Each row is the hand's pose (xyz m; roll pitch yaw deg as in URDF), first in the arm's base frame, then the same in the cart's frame.
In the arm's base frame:
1: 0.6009 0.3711 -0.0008 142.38 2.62 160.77
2: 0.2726 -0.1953 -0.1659 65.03 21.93 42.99
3: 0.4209 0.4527 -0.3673 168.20 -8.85 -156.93
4: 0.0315 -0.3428 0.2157 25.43 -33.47 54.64
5: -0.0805 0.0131 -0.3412 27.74 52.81 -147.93
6: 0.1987 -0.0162 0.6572 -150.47 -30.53 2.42
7: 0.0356 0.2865 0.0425 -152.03 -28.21 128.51
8: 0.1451 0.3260 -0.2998 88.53 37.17 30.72
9: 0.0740 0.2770 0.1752 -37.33 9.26 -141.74
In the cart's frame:
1: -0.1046 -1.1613 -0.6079 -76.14 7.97 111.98
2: 0.1941 -0.8225 -0.1061 -88.48 8.30 -131.68
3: -0.4167 -1.0193 -0.3718 -47.34 -9.50 71.76
4: 0.5266 -0.5411 -0.2952 -109.72 61.33 -105.26
5: -0.1104 -0.4971 -0.0910 135.51 -56.81 124.19
6: 0.5720 -0.6831 -0.8496 74.97 26.54 -65.16
7: -0.0657 -0.5910 -0.5650 -15.57 51.50 116.83
8: -0.3028 -0.7327 -0.3318 -58.89 -10.18 -129.86
9: 0.0294 -0.6167 -0.6623 107.91 -33.01 69.52

